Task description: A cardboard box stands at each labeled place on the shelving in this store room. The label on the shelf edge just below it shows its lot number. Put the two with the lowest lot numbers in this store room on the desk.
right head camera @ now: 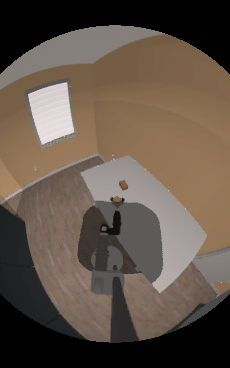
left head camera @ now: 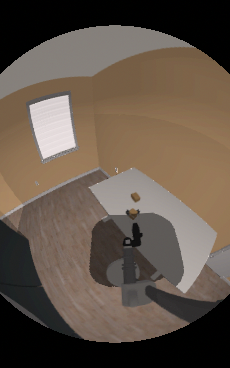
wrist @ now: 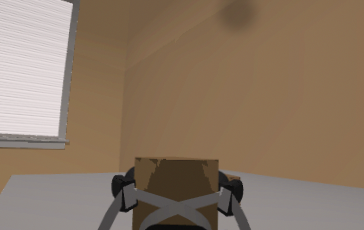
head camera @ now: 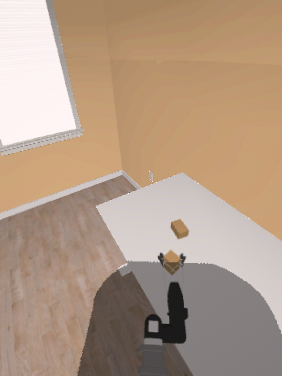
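Where they show: gripper, fingertip midpoint: point(right head camera: 116, 196) point(left head camera: 132, 209) point(head camera: 171, 253); robot's base at its link origin: point(right head camera: 107, 258) point(left head camera: 122, 271).
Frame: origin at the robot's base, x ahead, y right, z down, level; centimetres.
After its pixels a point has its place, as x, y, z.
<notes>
My gripper point(head camera: 172, 259) point(left head camera: 133, 213) @[58.5, 8.1, -75.4] point(right head camera: 117, 200) @[58.5, 8.1, -75.4] point(wrist: 176, 183) @[58.5, 8.1, -75.4] is shut on a brown cardboard box point(head camera: 171, 256) @[55.0, 7.9, -78.3] point(left head camera: 132, 211) @[54.3, 7.5, -78.4] point(right head camera: 117, 199) @[54.0, 8.8, -78.4] point(wrist: 176, 172) @[50.8, 8.3, -77.5], with a fingertip on each side of it. The held box is over the near part of the white desk point(head camera: 145, 210) @[92.9, -5.7, -69.3] point(left head camera: 165, 207) @[60.9, 46.3, -69.4] point(right head camera: 167, 215) @[42.2, 58.2, -69.3] point(wrist: 60, 200) @[72.6, -12.1, -69.3]; whether its bottom touches the top is hidden. A second cardboard box point(head camera: 180, 228) @[74.5, 14.3, -74.3] point(left head camera: 135, 197) @[73.3, 13.8, -74.3] point(right head camera: 123, 185) @[73.2, 14.4, -74.3] lies on the desk just beyond the gripper, apart from the held one. In the wrist view it is mostly hidden behind the held box. The shelving and lot labels do not show.
Orange walls point(head camera: 200, 125) @[132.1, 30.5, -110.9] meet in a corner behind the desk, with a window point(head camera: 35, 75) @[197.6, -112.7, -139.8] point(wrist: 32, 70) @[198.8, -111.0, -132.8] at the left. Wood floor point(head camera: 45, 260) @[94.3, -103.5, 2.7] runs along the desk's left side. A large dark object point(left head camera: 15, 260) @[-18.8, -144.2, -41.7] point(right head camera: 12, 245) @[-24.1, -140.4, -39.5] stands at the far left.
</notes>
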